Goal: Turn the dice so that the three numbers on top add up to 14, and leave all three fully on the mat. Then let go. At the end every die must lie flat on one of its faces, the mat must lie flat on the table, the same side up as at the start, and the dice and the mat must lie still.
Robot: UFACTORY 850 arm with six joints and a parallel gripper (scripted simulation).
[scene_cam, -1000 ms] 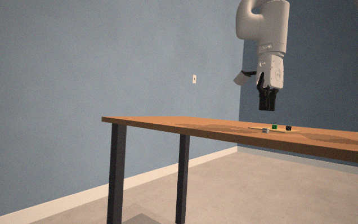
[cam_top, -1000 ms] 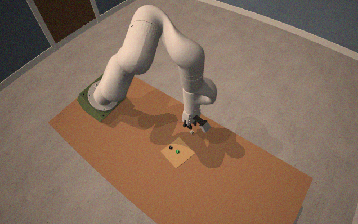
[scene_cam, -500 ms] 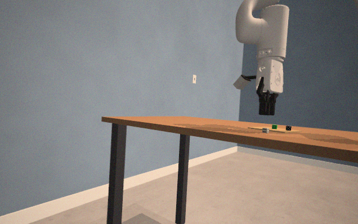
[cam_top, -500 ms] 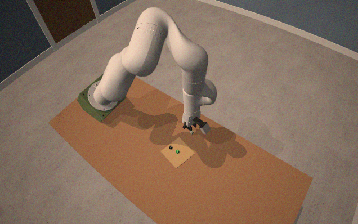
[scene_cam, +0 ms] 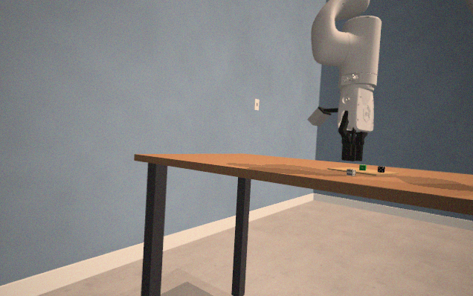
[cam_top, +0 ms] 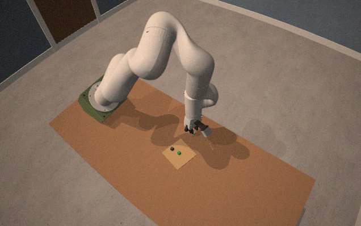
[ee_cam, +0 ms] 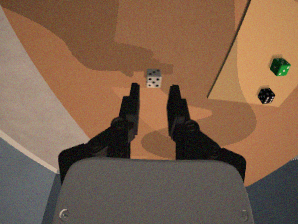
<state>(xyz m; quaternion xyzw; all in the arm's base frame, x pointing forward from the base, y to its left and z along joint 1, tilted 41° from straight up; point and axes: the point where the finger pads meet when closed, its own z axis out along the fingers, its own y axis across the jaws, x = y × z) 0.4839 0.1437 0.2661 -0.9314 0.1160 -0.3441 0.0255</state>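
The white die is 50 mm below my hand. Round my hand: black die: 150 mm to the right, 50 mm below, 50 mm behind; green die: 150 mm to the right, 50 mm below; mat: 150 mm to the right, 60 mm below.
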